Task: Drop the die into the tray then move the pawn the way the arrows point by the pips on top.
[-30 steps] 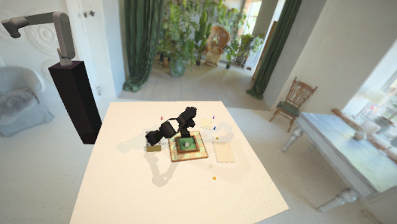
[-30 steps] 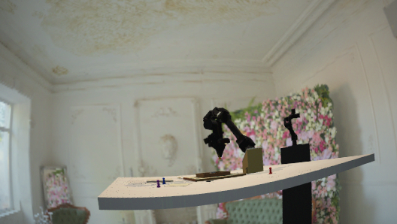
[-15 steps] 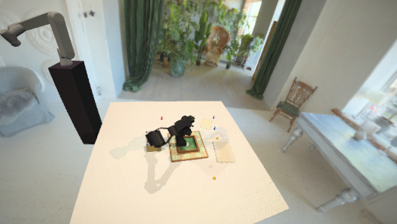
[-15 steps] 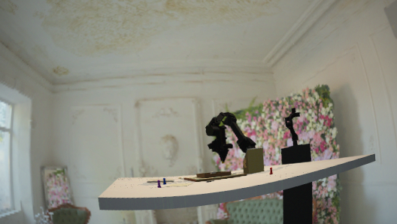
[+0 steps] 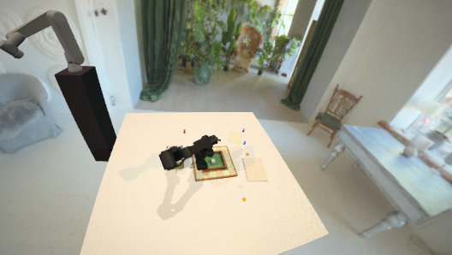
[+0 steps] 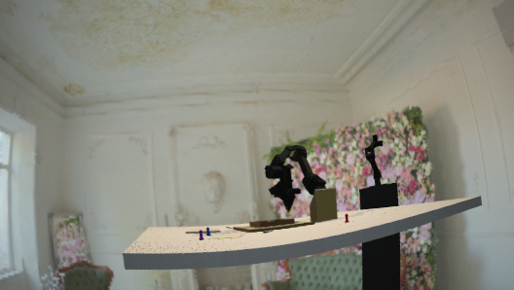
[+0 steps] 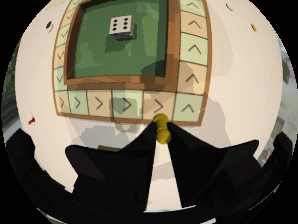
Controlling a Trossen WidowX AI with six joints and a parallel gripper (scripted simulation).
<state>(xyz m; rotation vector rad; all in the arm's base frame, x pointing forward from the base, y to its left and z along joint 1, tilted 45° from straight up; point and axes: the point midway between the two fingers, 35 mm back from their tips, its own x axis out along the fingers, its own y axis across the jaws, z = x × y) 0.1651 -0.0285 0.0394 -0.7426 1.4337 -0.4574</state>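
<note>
My gripper tip is now 10 cm short of the white die, 6 cm to the right of it and 4 cm above it. The rest, counted from my gripper tip: yellow pawn (1 cm above); then red pawn (12 cm behind, 40 cm to the left, 5 cm below); then green dice tray (10 cm ahead, 8 cm to the left, 6 cm below).
</note>
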